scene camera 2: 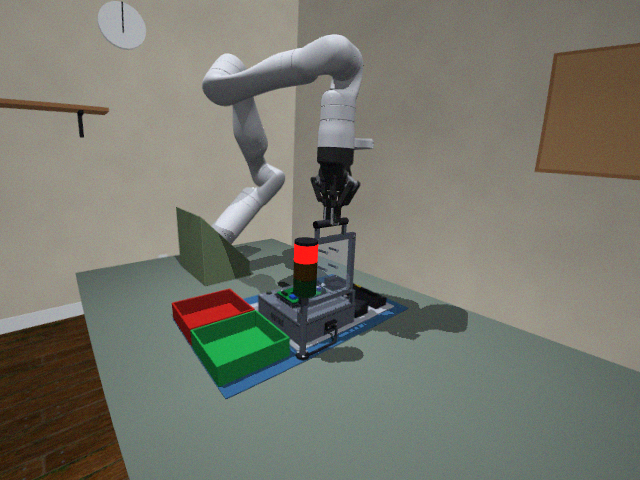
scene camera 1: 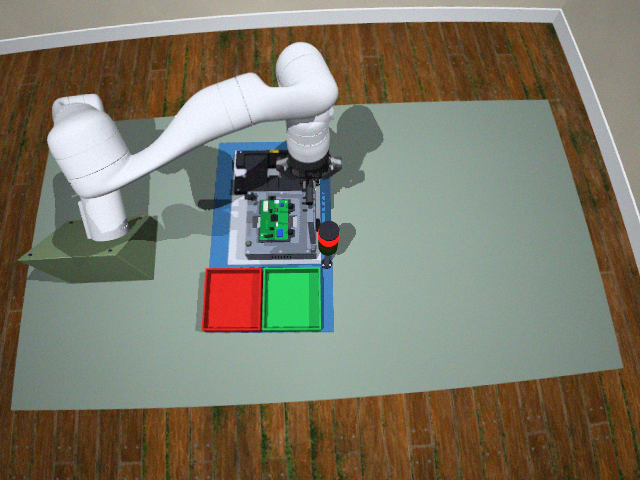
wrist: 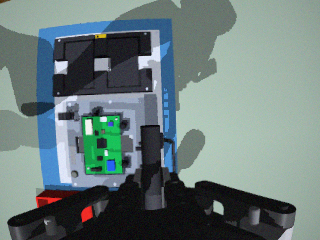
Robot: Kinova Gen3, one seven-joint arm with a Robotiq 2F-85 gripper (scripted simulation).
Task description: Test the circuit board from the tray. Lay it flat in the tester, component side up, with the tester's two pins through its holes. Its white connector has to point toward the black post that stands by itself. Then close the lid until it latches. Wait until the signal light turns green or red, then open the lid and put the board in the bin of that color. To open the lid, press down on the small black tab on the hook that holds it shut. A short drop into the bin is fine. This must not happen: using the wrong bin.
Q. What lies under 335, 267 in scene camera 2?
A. A clear lid.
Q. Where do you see a green circuit board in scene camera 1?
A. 274, 213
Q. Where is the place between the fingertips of my gripper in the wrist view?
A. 152, 178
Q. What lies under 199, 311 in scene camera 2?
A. A red bin.
